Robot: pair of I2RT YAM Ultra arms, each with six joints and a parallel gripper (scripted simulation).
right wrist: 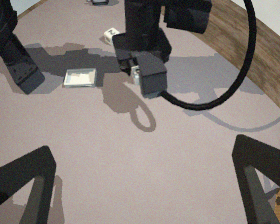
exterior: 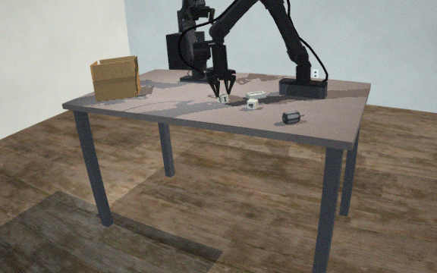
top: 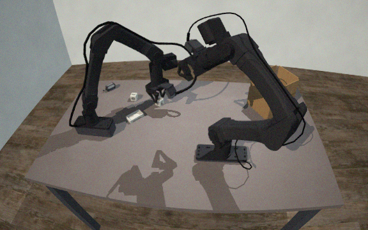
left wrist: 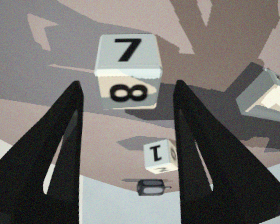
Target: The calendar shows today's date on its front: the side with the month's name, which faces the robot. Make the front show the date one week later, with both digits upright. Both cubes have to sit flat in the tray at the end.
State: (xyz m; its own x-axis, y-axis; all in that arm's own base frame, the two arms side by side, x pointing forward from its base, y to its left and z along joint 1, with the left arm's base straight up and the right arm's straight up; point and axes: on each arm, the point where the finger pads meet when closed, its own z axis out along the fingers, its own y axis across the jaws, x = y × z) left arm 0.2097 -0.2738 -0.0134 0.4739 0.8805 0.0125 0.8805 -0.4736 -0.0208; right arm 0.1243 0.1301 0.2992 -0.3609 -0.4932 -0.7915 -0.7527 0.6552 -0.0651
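Note:
Right now my left hand is 120 mm past the white calendar tray, 80 mm to the right of it and 30 mm above it. The rest, counted from my left hand: cardboard box (550 mm to the right, 120 mm ahead, 40 mm above).

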